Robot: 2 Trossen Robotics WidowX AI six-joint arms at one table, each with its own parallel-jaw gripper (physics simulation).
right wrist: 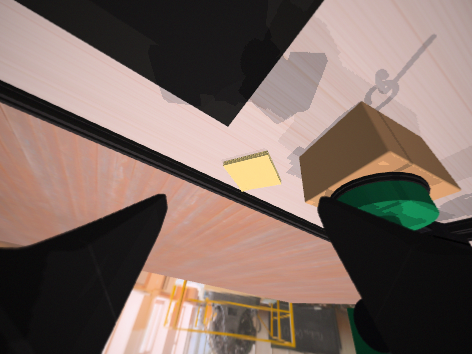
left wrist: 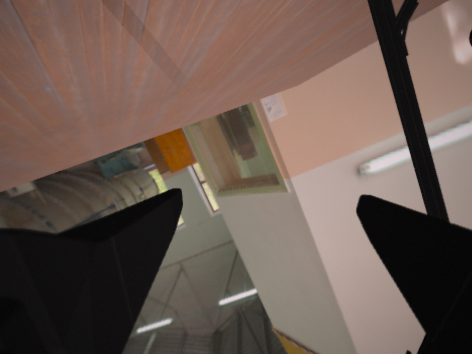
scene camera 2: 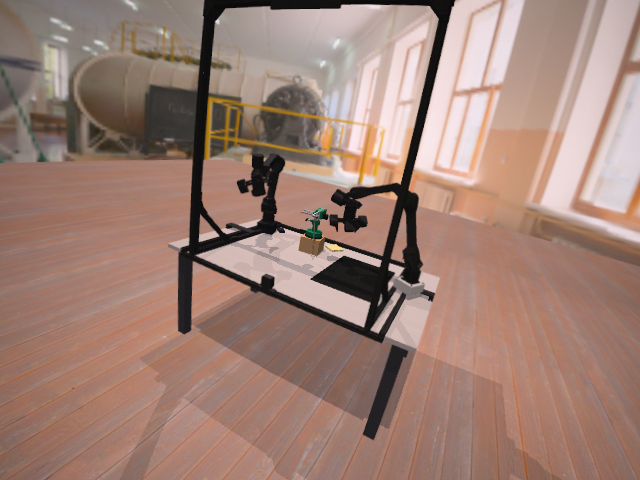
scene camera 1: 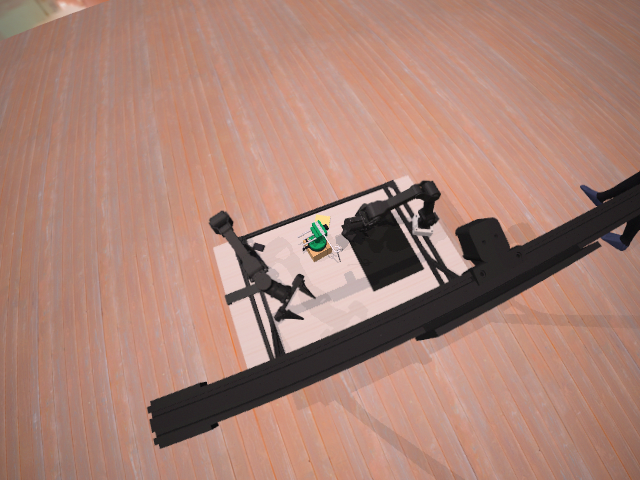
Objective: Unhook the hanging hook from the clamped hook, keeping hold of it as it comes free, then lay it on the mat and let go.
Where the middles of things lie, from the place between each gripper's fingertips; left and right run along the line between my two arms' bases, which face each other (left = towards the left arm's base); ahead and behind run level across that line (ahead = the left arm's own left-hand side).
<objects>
Right now the tan block (right wrist: 365, 141) is 4 cm behind my right hand, 17 cm to the left of it and 12 cm below it. From my right hand the other things lie so: black mat (scene camera 1: 387, 257): 10 cm behind, 16 cm to the right, 16 cm below.
My left gripper is now 36 cm short of the tan block, 30 cm above it and 9 cm to the left of it. From my left hand the other things lie so: black mat (43 cm to the right, 34 cm below, 30 cm ahead).
</objects>
